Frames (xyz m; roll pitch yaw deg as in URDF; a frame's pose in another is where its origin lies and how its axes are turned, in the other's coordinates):
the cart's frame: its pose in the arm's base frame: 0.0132 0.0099 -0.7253 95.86 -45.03 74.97
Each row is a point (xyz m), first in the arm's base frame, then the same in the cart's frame.
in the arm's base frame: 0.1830 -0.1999 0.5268
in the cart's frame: 0.7738 1.0142 0.1155
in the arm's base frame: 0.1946 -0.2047 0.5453
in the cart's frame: 0.7857 1.0296 0.1264
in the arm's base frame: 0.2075 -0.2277 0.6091
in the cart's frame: 0.8175 1.0896 0.1387
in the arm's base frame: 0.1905 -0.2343 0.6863
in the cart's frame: 0.8645 1.1500 0.1178
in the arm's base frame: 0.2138 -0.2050 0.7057
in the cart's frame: 0.9025 1.1410 0.1337
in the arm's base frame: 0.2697 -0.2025 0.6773
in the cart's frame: 0.8943 1.1146 0.1900
